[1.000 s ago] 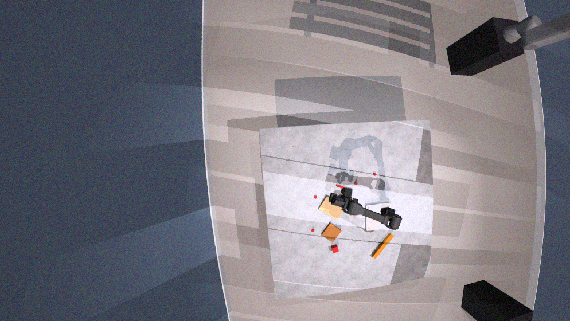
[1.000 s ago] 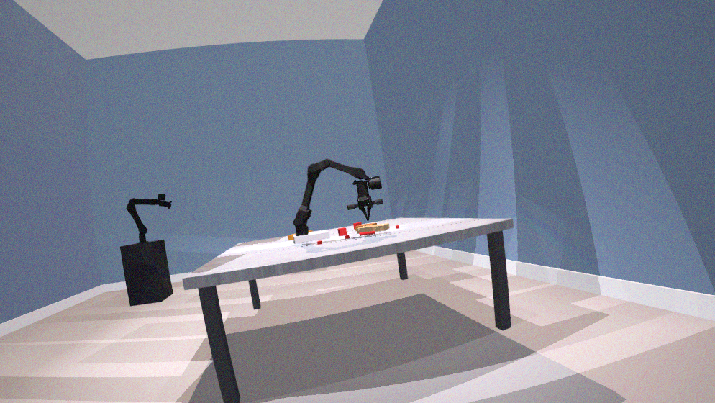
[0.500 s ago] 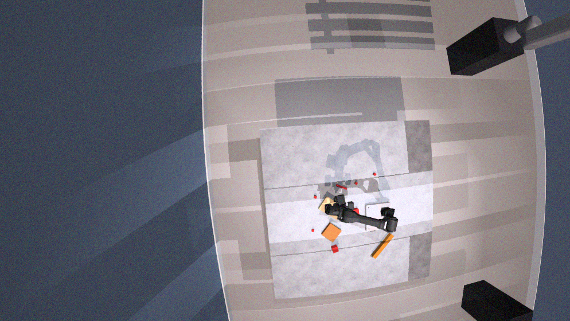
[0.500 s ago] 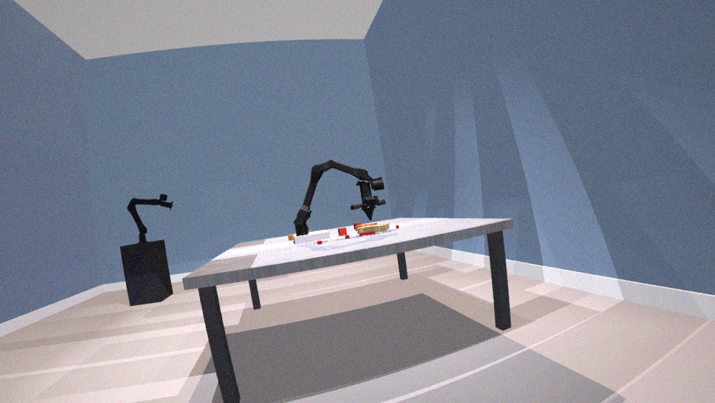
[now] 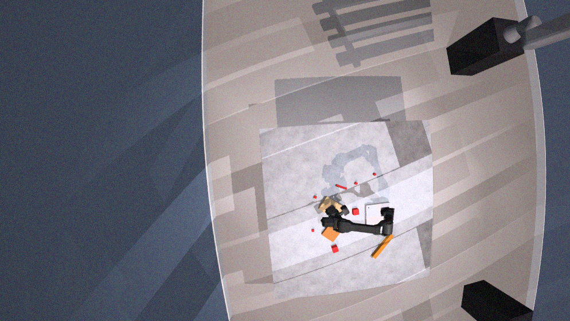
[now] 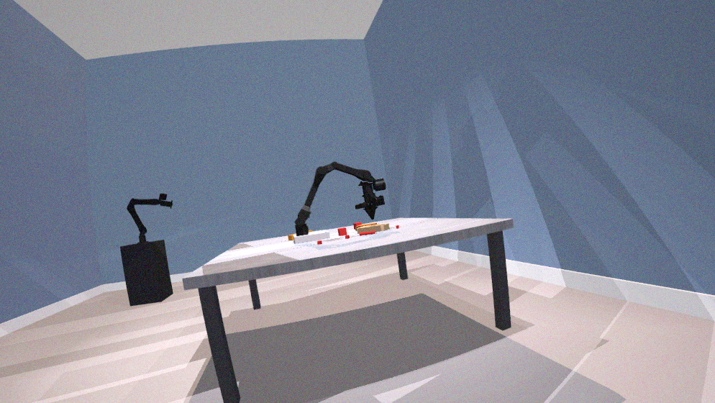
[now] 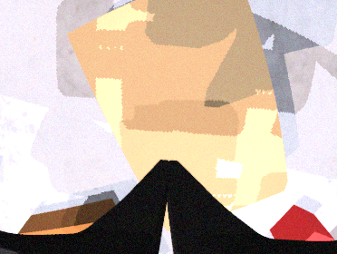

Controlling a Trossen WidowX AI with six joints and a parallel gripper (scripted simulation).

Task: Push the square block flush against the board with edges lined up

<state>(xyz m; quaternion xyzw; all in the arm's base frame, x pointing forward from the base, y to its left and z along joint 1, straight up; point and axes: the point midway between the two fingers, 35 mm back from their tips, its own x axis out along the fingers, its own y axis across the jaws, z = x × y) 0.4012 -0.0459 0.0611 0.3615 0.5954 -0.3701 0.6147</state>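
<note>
Right now my gripper tip is 50 mm above the tan board, 20 mm to the left of it and 10 mm past it. Round my gripper tip: orange bar 400 mm behind, 320 mm to the left, 50 mm below; red bar 160 mm to the right, 90 mm behind, 60 mm below; orange square block 160 mm to the left, 50 mm below.
</note>
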